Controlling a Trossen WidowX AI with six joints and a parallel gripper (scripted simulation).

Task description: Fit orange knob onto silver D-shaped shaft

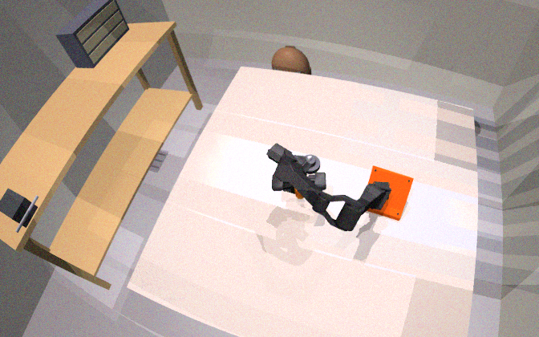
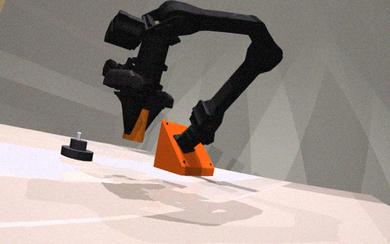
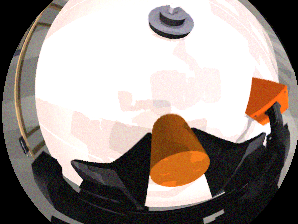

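Now: gripper tip 18 cm to the left of the round pedestal and 5 cm above it. The rest, counted from my gripper tip: orange knob (3 cm above).
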